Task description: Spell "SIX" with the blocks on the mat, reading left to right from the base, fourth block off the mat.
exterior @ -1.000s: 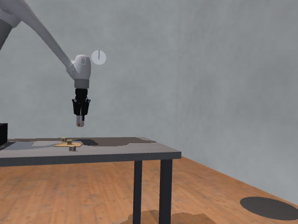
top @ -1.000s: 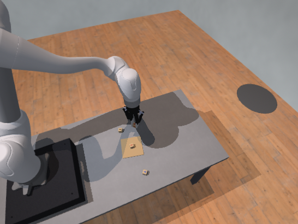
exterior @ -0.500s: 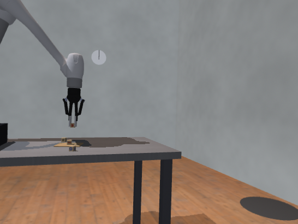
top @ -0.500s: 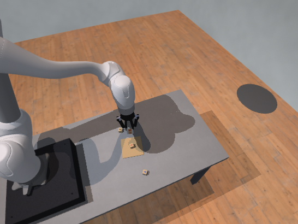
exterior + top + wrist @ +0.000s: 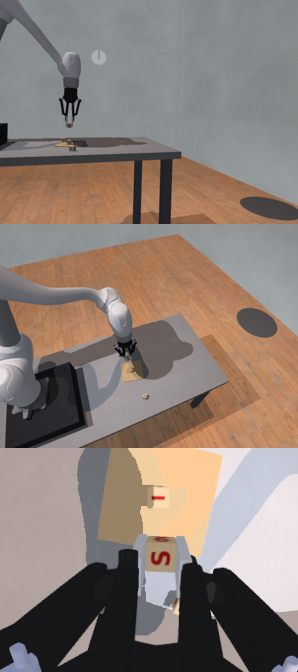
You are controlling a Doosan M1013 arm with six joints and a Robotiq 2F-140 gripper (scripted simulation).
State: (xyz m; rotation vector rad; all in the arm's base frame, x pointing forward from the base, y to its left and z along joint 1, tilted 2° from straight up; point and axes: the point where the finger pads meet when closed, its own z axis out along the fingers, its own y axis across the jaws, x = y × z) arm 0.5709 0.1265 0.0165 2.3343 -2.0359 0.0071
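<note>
Right now my hand is 10 mm short of the tan mat, 40 mm to the left of it and 130 mm above it. Round my hand: block 50 mm behind, 100 mm to the left, 120 mm below.
</note>
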